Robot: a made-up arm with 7 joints.
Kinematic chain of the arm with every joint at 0, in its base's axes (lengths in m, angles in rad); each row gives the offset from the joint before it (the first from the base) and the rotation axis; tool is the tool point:
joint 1: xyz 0 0 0.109 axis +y
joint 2: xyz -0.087 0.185 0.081 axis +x
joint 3: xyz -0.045 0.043 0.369 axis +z
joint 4: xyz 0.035 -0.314 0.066 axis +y
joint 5: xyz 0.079 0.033 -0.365 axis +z
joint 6: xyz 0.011 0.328 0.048 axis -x
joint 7: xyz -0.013 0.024 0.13 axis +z
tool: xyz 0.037 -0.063 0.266
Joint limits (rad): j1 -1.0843..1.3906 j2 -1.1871..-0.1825 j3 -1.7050..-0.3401 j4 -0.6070..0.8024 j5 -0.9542..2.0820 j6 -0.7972..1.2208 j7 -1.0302..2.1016
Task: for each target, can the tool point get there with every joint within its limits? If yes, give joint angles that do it. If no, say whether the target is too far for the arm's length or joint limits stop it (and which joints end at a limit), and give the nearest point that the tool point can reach.
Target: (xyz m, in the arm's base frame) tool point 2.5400 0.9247 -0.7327
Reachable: no: too far | nearest point 0.9134 0.4389 -0.1116 | short by 1.808 m
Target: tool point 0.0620 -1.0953 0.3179
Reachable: no: joint limits stop it (at a limit: joint 2, joint 5, joint 6) | nearest point 0.1024 -0.4610 0.4540 | short by 0.650 m
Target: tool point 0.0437 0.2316 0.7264
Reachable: yes | joints 0.4741 -0.5943 -0.4927 0.4977 1.7632 -0.5479 -0.5170
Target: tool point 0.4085 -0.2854 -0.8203
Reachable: no: joint limits stop it (at a limit: joint 1, joint 2, joint 5, joint 6) | nearest point 0.4364 -0.0523 -0.3684 | short by 0.509 m
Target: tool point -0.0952 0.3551 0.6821
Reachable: yes | joints 0.0010 -0.3054 -0.8758 -0.3497 0.3684 -0.1083 0.7085
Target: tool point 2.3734 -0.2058 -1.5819
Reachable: no: too far | nearest point 0.8415 0.0989 -0.3235 | short by 2.006 m
